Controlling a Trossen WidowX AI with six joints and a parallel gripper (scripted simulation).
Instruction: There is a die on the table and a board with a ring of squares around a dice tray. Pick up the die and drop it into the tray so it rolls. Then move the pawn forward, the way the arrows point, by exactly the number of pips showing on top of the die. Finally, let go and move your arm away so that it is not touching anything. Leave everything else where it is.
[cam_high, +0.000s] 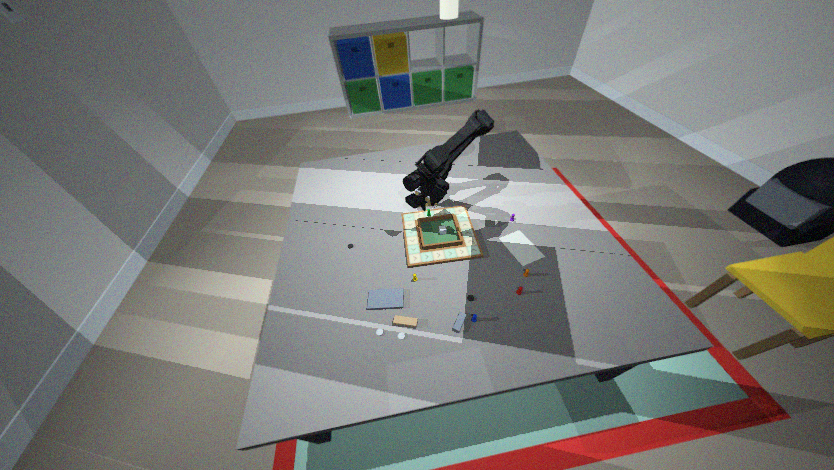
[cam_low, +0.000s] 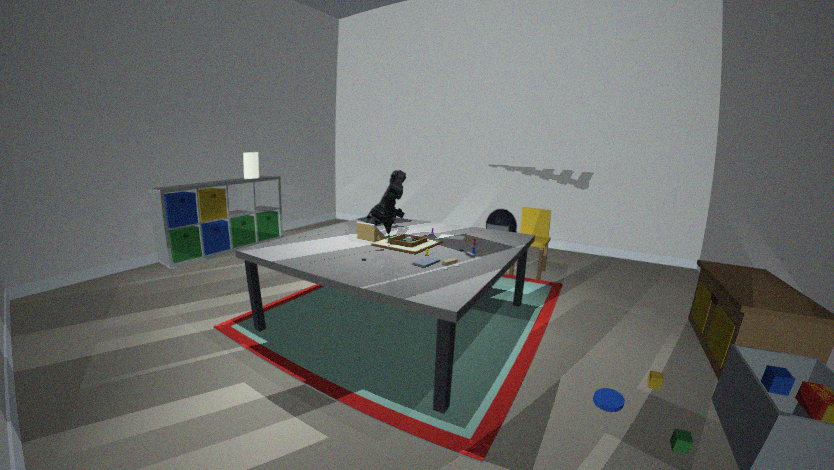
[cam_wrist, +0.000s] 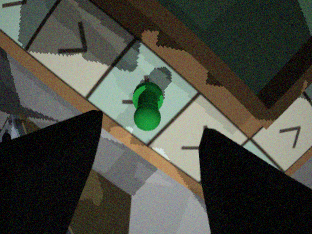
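My gripper tip is now 30 mm above the green pawn. From my gripper tip the other things lie so: yellow pawn: 310 mm ahead, 90 mm to the right, 40 mm below; white die: 110 mm ahead, 40 mm to the left, 30 mm below; green dice tray: 110 mm ahead, 50 mm below, 30 mm to the left.
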